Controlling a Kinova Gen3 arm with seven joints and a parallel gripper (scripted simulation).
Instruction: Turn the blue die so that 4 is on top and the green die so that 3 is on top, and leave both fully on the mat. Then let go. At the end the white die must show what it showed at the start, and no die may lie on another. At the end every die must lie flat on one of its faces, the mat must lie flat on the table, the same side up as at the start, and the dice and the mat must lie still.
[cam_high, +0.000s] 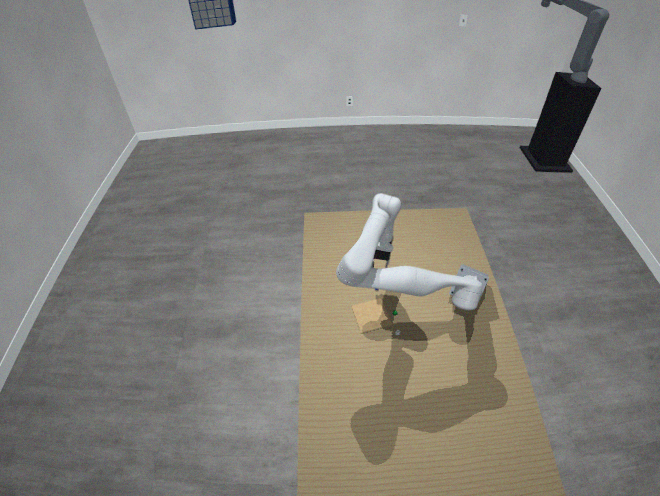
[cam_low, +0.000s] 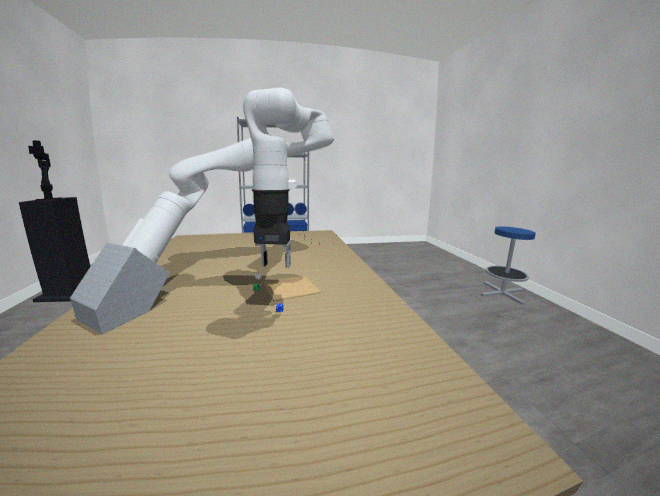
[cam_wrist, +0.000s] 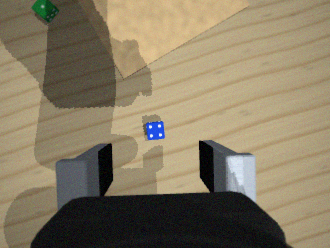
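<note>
Now: hand 130 mm above the blue die and 10 mm to the right of it. Round my hand: green die (150 mm to the left, 130 mm below, 60 mm behind); tan mat (150 mm to the left, 140 mm below, 40 mm ahead); white die (240 mm to the left, 130 mm below, 70 mm behind).
</note>
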